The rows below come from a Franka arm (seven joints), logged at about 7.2 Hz.
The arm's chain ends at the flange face. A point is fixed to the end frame.
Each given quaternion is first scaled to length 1.
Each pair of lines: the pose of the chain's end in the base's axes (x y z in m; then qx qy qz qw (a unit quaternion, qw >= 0)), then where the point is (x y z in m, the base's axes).
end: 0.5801 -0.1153 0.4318 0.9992 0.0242 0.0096 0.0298
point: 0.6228 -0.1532 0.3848
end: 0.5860 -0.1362 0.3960 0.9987 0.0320 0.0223 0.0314
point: 0.6305 -0.1735 0.3502
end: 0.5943 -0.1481 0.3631 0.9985 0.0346 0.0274 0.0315
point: 0.6395 -0.1852 0.3178
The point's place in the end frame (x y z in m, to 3 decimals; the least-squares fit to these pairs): 0.040 0.037 0.050
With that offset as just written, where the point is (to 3 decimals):
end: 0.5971 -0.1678 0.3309 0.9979 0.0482 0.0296 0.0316
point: 0.643 -0.204 0.286
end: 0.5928 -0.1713 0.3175 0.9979 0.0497 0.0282 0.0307
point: 0.639 -0.207 0.272
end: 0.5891 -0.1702 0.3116 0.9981 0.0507 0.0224 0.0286
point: 0.635 -0.206 0.266
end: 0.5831 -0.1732 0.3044 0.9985 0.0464 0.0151 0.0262
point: 0.628 -0.209 0.258
